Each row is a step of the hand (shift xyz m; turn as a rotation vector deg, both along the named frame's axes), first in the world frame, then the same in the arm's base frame.
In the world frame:
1: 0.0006 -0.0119 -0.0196 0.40 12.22 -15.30
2: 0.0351 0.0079 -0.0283 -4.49 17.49 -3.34
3: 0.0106 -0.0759 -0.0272 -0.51 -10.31 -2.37
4: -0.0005 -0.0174 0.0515 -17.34 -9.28 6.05
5: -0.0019 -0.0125 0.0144 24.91 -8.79 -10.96
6: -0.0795 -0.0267 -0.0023 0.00 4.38 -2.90
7: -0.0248 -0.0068 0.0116 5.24 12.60 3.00
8: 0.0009 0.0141 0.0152 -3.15 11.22 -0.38
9: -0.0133 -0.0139 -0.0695 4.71 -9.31 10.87
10: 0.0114 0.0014 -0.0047 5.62 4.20 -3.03
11: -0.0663 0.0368 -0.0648 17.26 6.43 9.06
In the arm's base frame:
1: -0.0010 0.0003 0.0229 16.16 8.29 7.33
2: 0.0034 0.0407 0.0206 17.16 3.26 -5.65
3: -0.0523 -0.0131 0.0609 -6.84 -3.82 7.13
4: -0.0361 -0.0182 -0.0363 -2.42 -20.42 -0.62
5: -0.0153 -0.0095 -0.0064 -12.91 21.51 13.73
6: 0.0146 -0.0811 0.0155 4.72 2.28 0.38
7: 0.0003 -0.0274 -0.0066 6.30 8.81 -8.83
8: 0.0040 0.0028 -0.0202 10.35 1.47 -5.16
9: 0.0255 -0.0021 0.0674 -14.15 -1.63 -4.92
10: -0.0018 0.0118 0.0033 2.19 7.30 0.55
11: 0.0863 -0.0318 0.0387 -6.44 15.99 -11.14

